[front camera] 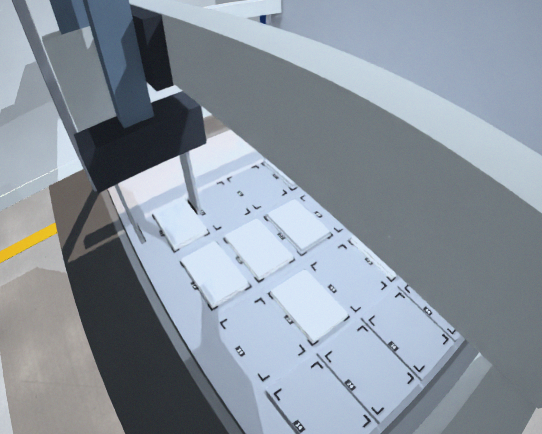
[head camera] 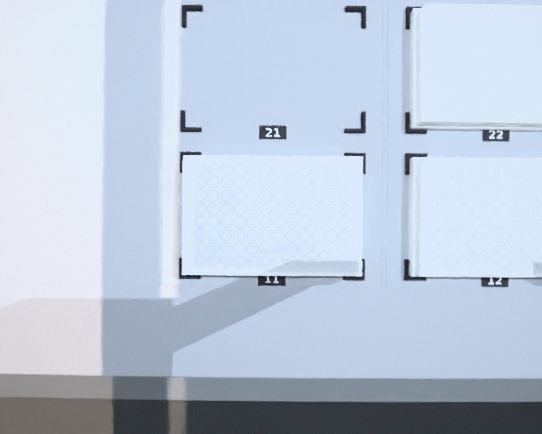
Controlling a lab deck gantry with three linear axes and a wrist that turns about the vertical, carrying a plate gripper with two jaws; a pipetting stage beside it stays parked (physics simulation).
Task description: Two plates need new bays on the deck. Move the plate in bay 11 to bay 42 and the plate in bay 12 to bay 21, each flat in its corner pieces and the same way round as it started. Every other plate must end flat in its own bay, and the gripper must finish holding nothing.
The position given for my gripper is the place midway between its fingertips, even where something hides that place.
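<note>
Bay 21 (head camera: pixel 315 74) and (front camera: pixel 223 207). Grey wall (front camera: pixel 478 62). My gripper (front camera: pixel 167 221).
</note>
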